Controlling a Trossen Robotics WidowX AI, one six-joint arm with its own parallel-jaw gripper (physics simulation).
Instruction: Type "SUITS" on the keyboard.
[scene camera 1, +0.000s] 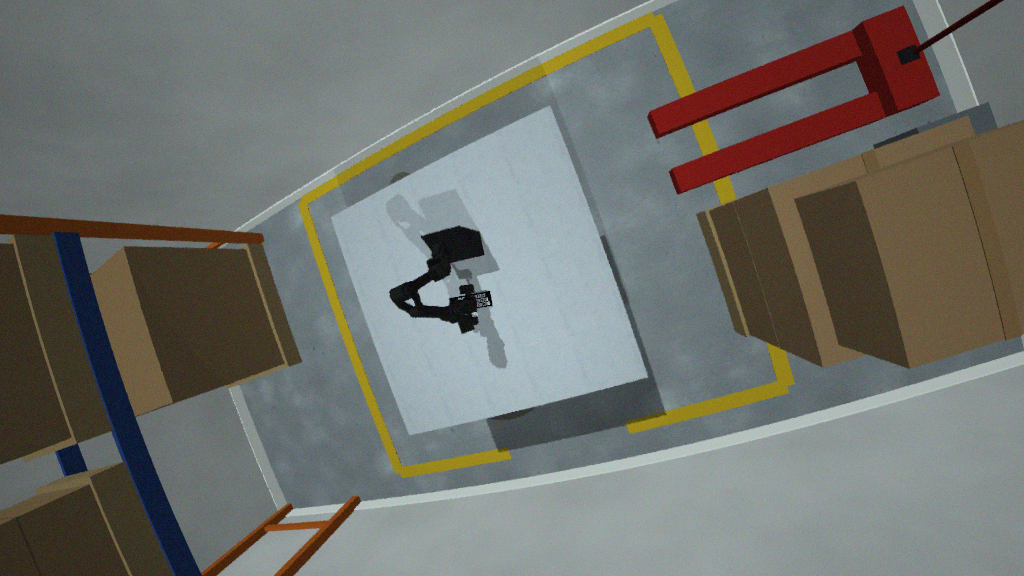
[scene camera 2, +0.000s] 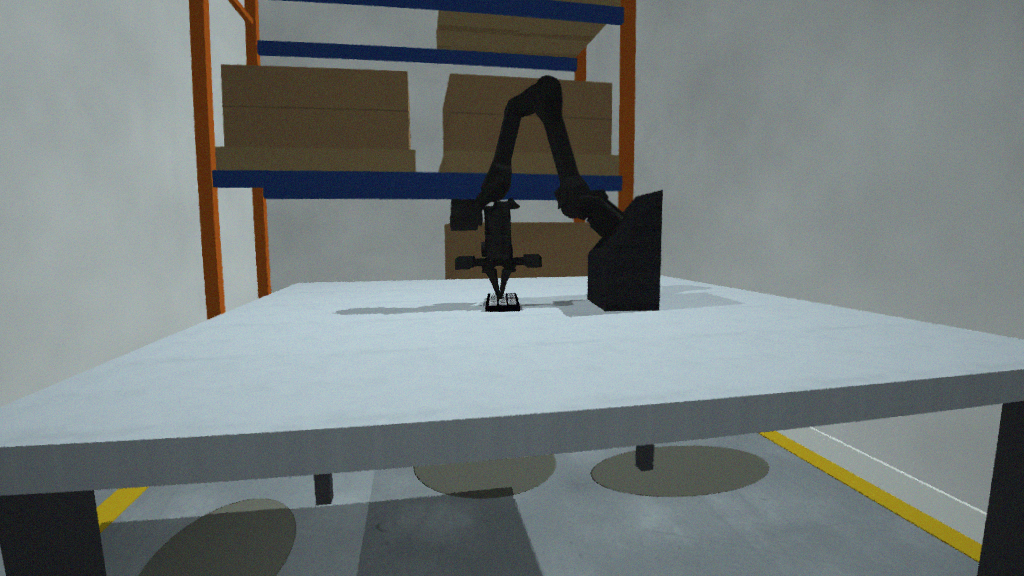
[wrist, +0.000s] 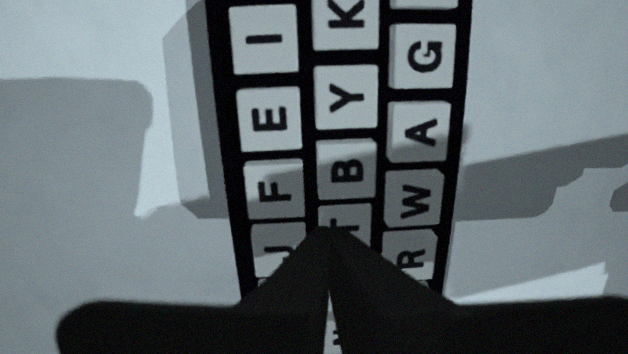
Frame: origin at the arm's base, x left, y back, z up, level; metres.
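Where they show: gripper, fingertip midpoint: (scene camera 1: 475, 302) (scene camera 2: 500, 300) (wrist: 327, 239); arm's base, link origin: (scene camera 1: 440, 248) (scene camera 2: 615, 226).
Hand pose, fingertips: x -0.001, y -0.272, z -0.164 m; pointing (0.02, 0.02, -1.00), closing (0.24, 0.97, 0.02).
Note:
Things, the pixels of their top centre, and the offset from my fingertips. Level surfaces: height alone.
- black keyboard, top centre: (wrist: 346, 154) (scene camera 2: 502, 297) (scene camera 1: 469, 302) dy +0.011, dx -0.028, dz +0.005 m
- white table, surface height: dz -0.011 m
- T key, top centre: (wrist: 345, 229) dy +0.006, dx -0.003, dz +0.001 m
- I key, top centre: (wrist: 264, 39) dy -0.004, dx -0.062, dz +0.005 m
- J key, top centre: (wrist: 279, 254) dy -0.015, dx -0.001, dz +0.005 m
- R key, top centre: (wrist: 410, 260) dy +0.024, dx +0.011, dz +0.005 m
The black keyboard (scene camera 1: 487, 299) (scene camera 2: 503, 308) (wrist: 220, 55) with white letter keys lies on the white table (scene camera 1: 565, 286) (scene camera 2: 429, 372). My gripper (scene camera 2: 499, 295) (wrist: 327, 239) is shut and empty, pointing down at the keyboard. In the wrist view its joined tips overlap the T key (wrist: 362, 216) and cover its lower-left part; whether they touch it I cannot tell. The I key (wrist: 281, 56) is at the upper left of that view. The J key (wrist: 265, 235) and the R key (wrist: 426, 240) are partly behind the fingers. The S and U keys cannot be made out.
The arm's black base (scene camera 1: 461, 243) (scene camera 2: 624, 261) stands on the table beside the keyboard. Off the table are a rack (scene camera 2: 204, 143) with cardboard boxes (scene camera 1: 214, 322) (scene camera 2: 315, 107), more stacked boxes (scene camera 1: 909, 250) and a red pallet jack (scene camera 1: 895, 64).

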